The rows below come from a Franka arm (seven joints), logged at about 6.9 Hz.
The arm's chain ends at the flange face. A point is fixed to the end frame.
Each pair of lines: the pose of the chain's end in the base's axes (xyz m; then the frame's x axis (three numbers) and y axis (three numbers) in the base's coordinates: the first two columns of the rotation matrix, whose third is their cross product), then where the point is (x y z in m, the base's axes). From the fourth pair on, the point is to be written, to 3 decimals.
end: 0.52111, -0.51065, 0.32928, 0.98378, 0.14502, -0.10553, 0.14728, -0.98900, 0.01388
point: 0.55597 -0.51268 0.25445
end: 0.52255, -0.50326, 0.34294, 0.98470, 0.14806, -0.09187, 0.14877, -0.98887, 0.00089
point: 0.55828 -0.50412 0.26850
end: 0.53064, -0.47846, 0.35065, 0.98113, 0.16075, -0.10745, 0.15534, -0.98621, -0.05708
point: 0.56453 -0.47495 0.27543
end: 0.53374, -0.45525, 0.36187, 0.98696, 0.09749, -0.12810, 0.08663, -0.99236, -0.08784
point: 0.566 -0.452 0.286
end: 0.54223, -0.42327, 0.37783, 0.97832, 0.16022, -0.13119, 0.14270, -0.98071, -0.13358
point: 0.573 -0.415 0.302
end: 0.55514, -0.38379, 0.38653, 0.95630, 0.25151, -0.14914, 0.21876, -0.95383, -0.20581
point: 0.583 -0.367 0.310
